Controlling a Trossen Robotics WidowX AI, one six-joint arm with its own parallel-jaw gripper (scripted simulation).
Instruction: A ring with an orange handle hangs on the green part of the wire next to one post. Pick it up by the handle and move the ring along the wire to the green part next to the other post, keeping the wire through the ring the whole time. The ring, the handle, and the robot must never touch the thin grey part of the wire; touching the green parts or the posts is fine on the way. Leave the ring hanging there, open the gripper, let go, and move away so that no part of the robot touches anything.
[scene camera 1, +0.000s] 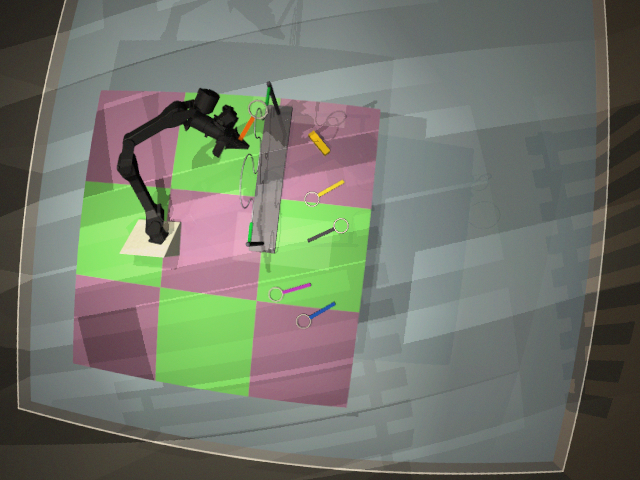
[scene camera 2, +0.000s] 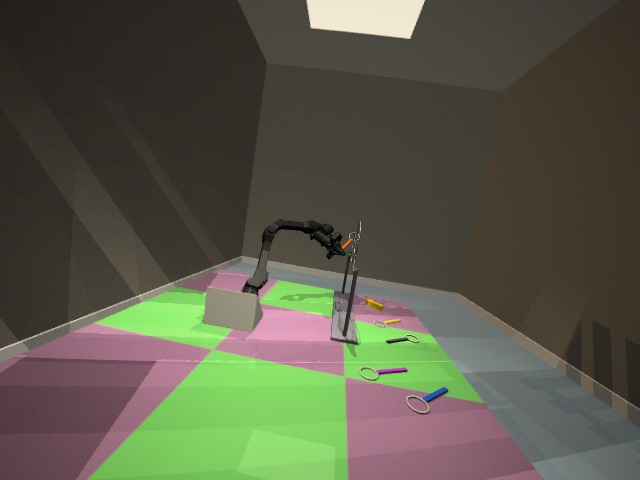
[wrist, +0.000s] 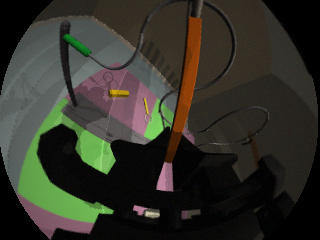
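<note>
You'd find the gripper in scene camera 1 (scene camera 1: 249, 147), and it's there in the wrist view too (wrist: 170, 129).
</note>
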